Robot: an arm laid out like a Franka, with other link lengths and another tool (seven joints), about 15 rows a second.
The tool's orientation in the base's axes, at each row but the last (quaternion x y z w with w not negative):
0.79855 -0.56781 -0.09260 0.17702
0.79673 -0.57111 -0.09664 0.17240
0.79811 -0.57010 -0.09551 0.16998
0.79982 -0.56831 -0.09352 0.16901
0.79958 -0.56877 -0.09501 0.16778
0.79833 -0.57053 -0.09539 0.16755
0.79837 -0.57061 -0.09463 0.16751
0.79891 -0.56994 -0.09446 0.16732
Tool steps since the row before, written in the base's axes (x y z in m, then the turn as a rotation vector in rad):
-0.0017 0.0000 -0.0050 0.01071 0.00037 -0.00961
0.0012 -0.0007 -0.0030 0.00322 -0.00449 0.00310
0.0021 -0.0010 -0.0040 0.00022 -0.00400 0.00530
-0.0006 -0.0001 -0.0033 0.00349 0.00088 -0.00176
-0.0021 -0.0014 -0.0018 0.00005 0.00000 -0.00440
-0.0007 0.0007 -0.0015 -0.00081 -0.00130 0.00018
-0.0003 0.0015 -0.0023 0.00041 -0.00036 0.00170
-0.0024 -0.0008 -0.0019 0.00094 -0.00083 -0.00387
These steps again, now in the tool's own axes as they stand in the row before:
-0.0008 -0.0005 0.0052 0.00276 -0.01320 0.00504
0.0009 -0.0020 0.0025 0.00543 -0.00034 -0.00325
0.0015 -0.0031 0.0031 0.00406 0.00299 -0.00432
-0.0002 -0.0007 0.0033 0.00027 -0.00399 0.00029
0.0005 0.0016 0.0026 -0.00015 -0.00170 0.00406
-0.0009 -0.0002 0.0015 0.00096 0.00116 0.00032
-0.0016 -0.0010 0.0020 0.00054 0.00038 -0.00166
-0.0001 0.0016 0.0027 0.00094 -0.00203 0.00340

